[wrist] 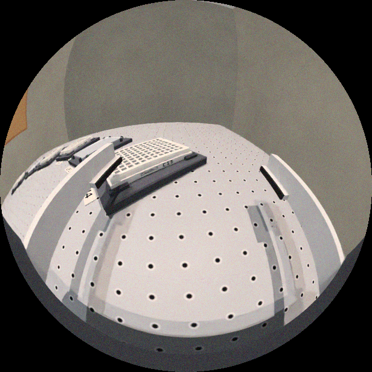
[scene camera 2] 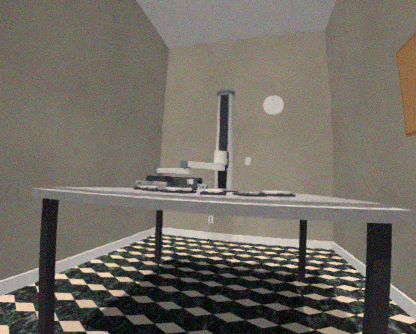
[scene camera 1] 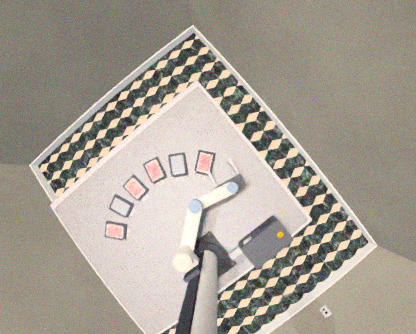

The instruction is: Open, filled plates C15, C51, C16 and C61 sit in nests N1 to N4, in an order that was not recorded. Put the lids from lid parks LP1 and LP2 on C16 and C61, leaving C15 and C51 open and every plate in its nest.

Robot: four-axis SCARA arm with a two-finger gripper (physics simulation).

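Where they show: gripper, fingertip midpoint: (scene camera 2: 144,182) (scene camera 1: 218,164); arm's base, link origin: (scene camera 1: 206,259).
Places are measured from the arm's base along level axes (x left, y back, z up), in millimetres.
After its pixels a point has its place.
Plate C15 (wrist: 152,154) (scene camera 1: 205,162) @[x -420, y -532, z 35 mm], its name readable in the wrist view, sits open in a dark nest (wrist: 160,180) whose partly hidden label shows a 4. Three more red-filled plates, (scene camera 1: 155,170) @[x -116, y -707, z 39 mm] (scene camera 1: 135,188) @[x 77, y -700, z 35 mm] (scene camera 1: 115,230) @[x 383, y -559, z 38 mm], stand in nests along the arc; their names cannot be read. Two pale lids, (scene camera 1: 178,165) @[x -262, y -633, z 31 mm] (scene camera 1: 121,206) @[x 242, y -666, z 31 mm], lie in dark parks between plates; the nearer lid also shows in the wrist view (wrist: 94,150), partly behind the left finger. My gripper (scene camera 1: 219,166) @[x -477, y -464, z 64 mm] (wrist: 192,151) is open and empty, beside C15's nest; its left finger overlaps the nest's near corner in the wrist view.
A dark box (scene camera 1: 265,243) @[x -395, y 106, z 127 mm] with an orange button stands on the table (scene camera 1: 260,200) @[x -549, y -94, z 13 mm], near the arm's base. The arm's column (scene camera 2: 224,130) @[x 8, y -77, z 525 mm] rises behind the row of nests. The table edge (scene camera 1: 255,150) @[x -743, y -381, z 0 mm] runs beyond the gripper's outer side.
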